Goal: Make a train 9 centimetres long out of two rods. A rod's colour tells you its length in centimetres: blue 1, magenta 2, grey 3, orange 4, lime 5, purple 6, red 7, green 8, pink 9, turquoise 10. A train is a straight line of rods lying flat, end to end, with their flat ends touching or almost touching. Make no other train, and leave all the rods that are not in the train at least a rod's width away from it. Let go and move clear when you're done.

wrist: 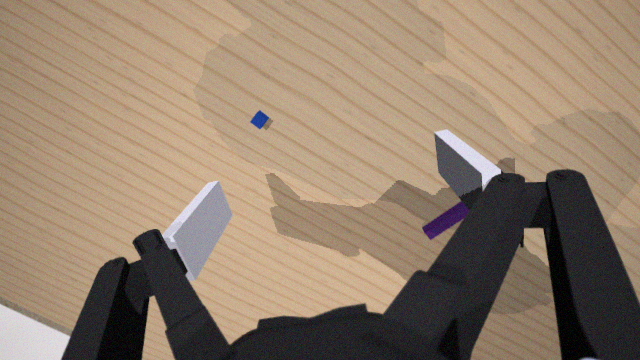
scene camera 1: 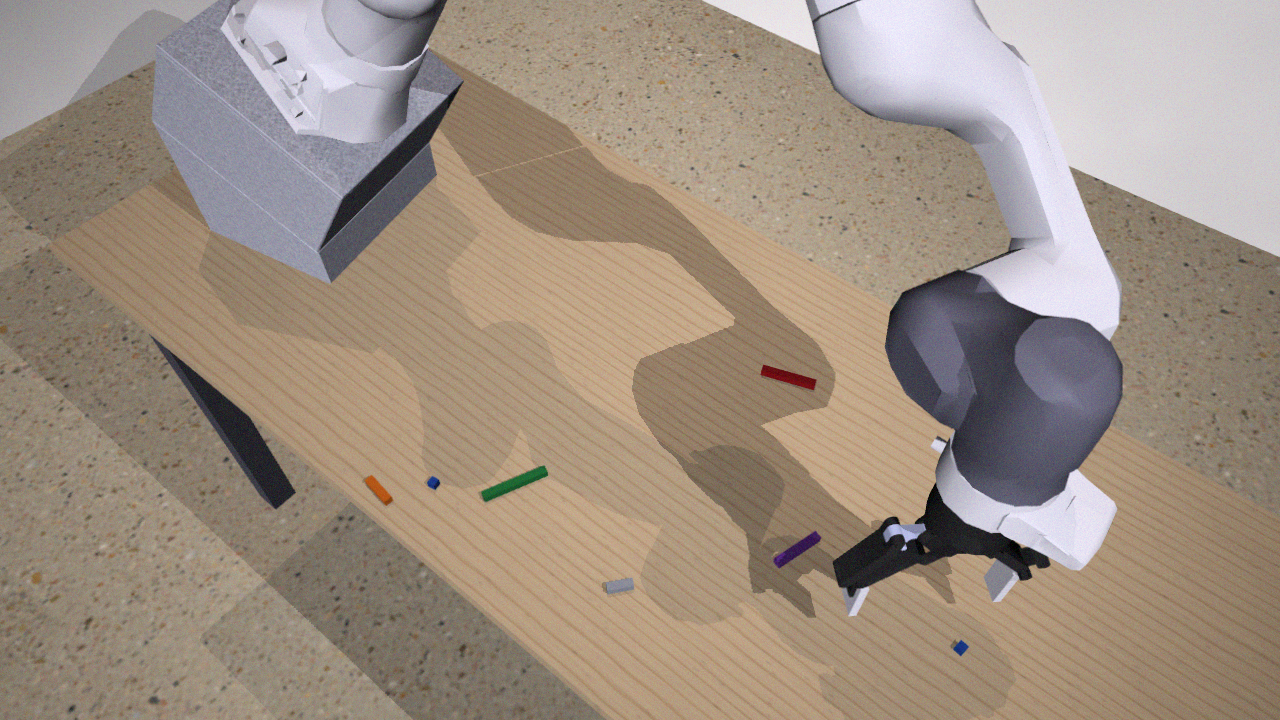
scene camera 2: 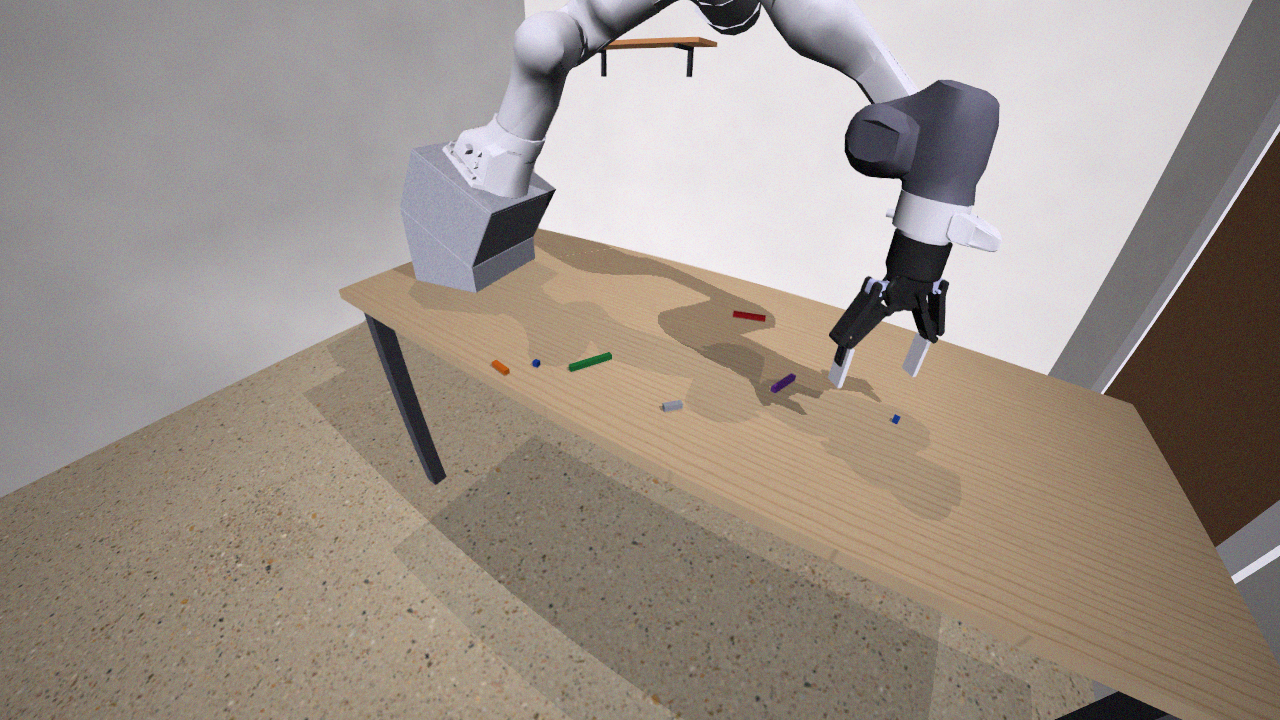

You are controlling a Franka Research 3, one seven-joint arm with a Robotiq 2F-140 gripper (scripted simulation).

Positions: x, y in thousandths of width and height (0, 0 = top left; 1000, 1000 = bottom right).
Observation:
I see my gripper (scene camera 1: 719, 827), a purple rod (wrist: 716, 590) and a green rod (scene camera 1: 384, 685).
My gripper also shows in the wrist view (wrist: 510, 490) and in scene camera 2 (scene camera 2: 682, 524). The wrist view does not show the green rod: it is out of frame.

